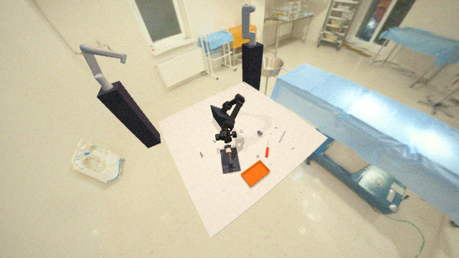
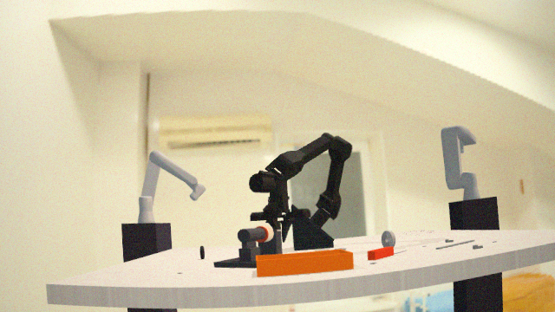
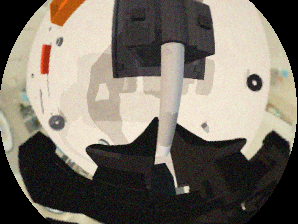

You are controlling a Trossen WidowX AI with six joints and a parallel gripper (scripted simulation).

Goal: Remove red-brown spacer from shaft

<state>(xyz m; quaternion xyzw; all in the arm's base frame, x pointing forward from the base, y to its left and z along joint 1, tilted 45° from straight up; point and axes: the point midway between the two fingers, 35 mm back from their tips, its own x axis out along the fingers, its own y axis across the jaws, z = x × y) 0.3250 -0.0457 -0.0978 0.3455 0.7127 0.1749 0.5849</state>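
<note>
My gripper tip is now 8 cm short of the grey shaft, 3 cm below it and 2 cm to the left of it. From my gripper tip the other things lie so: round grey disc (33 cm to the left, 5 cm ahead, 2 cm below); red-brown spacer (14 cm ahead, 4 cm to the right, 3 cm above); small black ring (26 cm to the right, 2 cm below, 1 cm ahead).
</note>
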